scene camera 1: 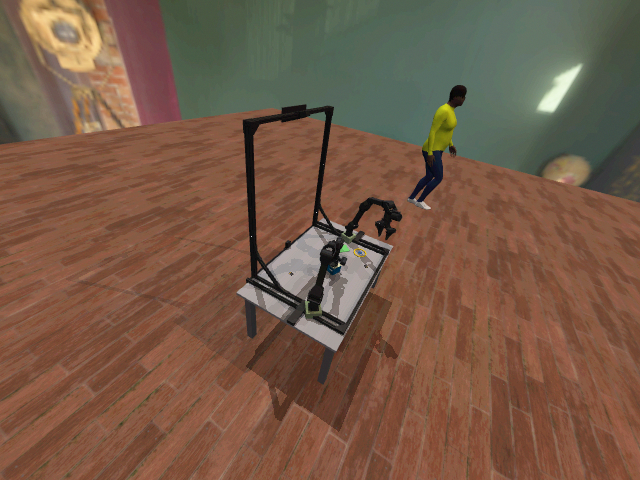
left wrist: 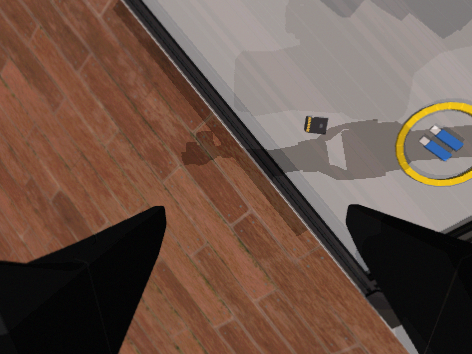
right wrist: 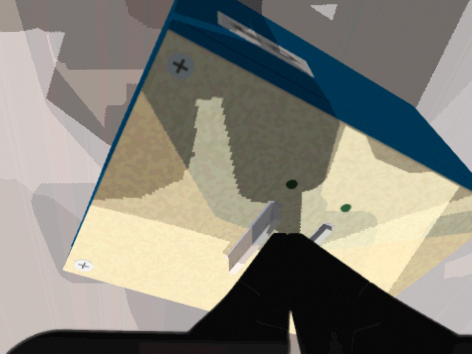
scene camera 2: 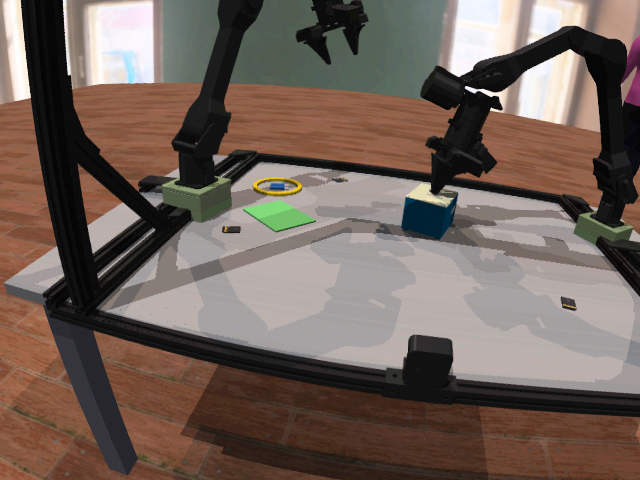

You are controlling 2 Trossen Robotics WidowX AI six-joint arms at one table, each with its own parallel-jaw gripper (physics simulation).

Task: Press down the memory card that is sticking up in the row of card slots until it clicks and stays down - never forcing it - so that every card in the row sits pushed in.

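Frame: origin at the left arm's base, x ahead, y left, z up, level; metres.
Where they show: left gripper, fingertip midpoint: [scene camera 1: 382, 238] [left wrist: 256, 214] [scene camera 2: 343, 59]; right gripper, fingertip midpoint: [right wrist: 286, 247] [scene camera 2: 433, 194]; left arm's base at its link origin: [scene camera 1: 348, 234] [scene camera 2: 196, 182]; right arm's base at its link origin: [scene camera 1: 313, 307] [scene camera 2: 606, 220].
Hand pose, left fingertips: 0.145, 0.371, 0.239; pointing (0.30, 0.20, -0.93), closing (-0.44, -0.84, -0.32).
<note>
Things, the pixels of their top centre, and the offset from my left fingertips, as dx, dy, dz. "spot": a spot on its surface instead.
- blue box at its top centre: [right wrist: 277, 238] [scene camera 2: 433, 195] [scene camera 1: 333, 263] +0.284, -0.201, -0.230
- slot at a spot on its surface: [right wrist: 253, 236] spot: +0.287, -0.191, -0.225
- yellow ring at its top centre: [left wrist: 444, 145] [scene camera 2: 277, 185] -0.069, -0.176, -0.290
- green sheet at its top centre: [scene camera 2: 278, 214] +0.013, -0.316, -0.293
The blue box [scene camera 1: 333, 270] [scene camera 2: 426, 215] [right wrist: 390, 107] has a cream top with narrow, grey-edged slots. One slot [right wrist: 253, 236] shows left of my fingertips in the right wrist view; another slot [right wrist: 322, 232] is partly covered by them. Two dark green dots lie above the slots. I cannot tell which card stands up or how high; the fingers hide part of the row. My right gripper [scene camera 2: 437, 188] [right wrist: 285, 247] is shut and empty, its tips at the box top beside the slots; contact is unclear. My left gripper [scene camera 1: 384, 236] [scene camera 2: 342, 58] [left wrist: 256, 214] is open and empty, high beyond the table edge.
Loose black cards [scene camera 2: 231, 229] [scene camera 2: 568, 303] [left wrist: 316, 125] lie flat on the table. A yellow ring [scene camera 2: 277, 193] [left wrist: 401, 145] surrounds blue sticks [scene camera 2: 277, 186] [left wrist: 444, 148]. A green sheet [scene camera 2: 279, 215] lies near the left arm's base. A black camera block [scene camera 2: 428, 360] stands on the frame rail.
</note>
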